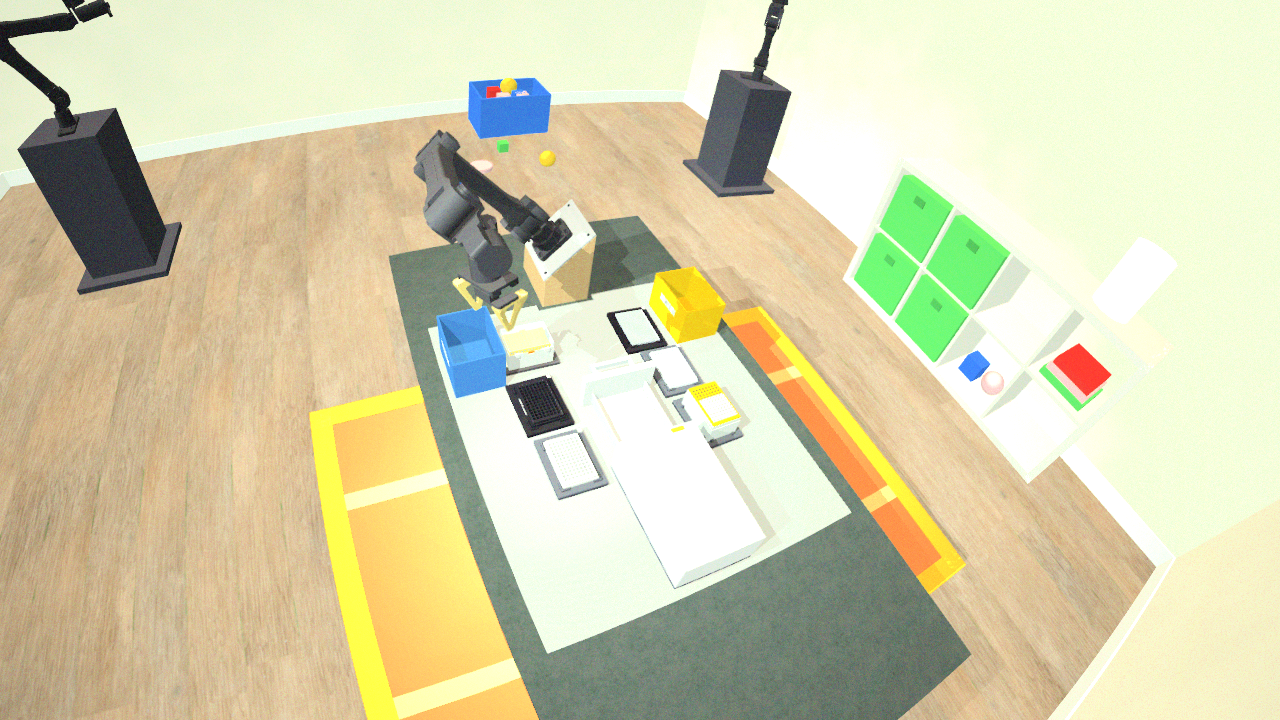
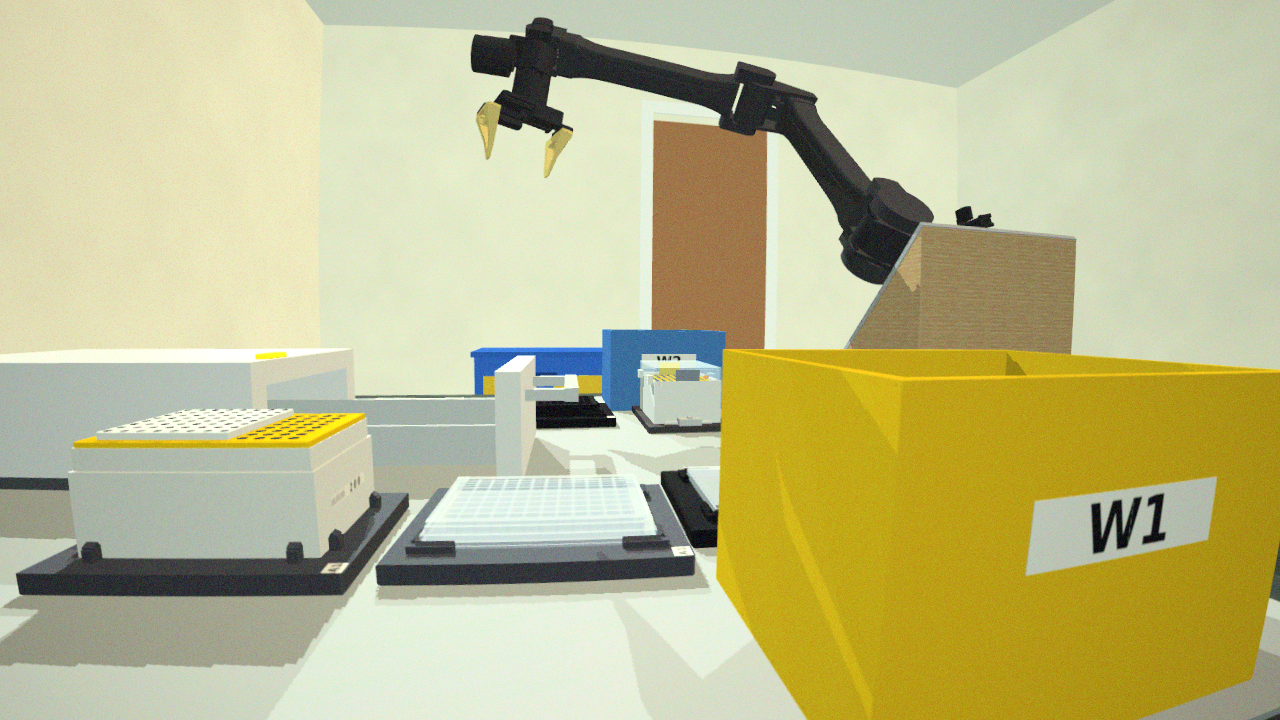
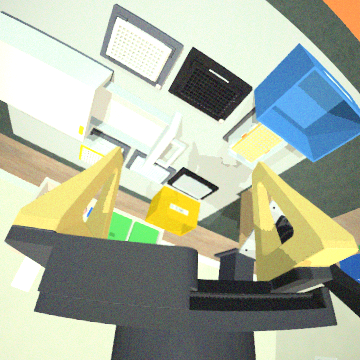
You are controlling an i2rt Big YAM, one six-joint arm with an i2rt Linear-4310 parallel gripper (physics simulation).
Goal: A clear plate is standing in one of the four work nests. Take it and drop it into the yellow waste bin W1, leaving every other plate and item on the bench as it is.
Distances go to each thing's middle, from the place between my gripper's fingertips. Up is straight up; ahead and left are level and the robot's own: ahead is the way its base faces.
The black plate (image 1: pixel 541 407) lies 5 cm behind my hand, 12 cm to the left of it and 35 cm below it. From my hand the other things lie so: yellow-topped tip rack (image 2: pixel 242 483): 12 cm ahead, 51 cm to the left, 33 cm below.
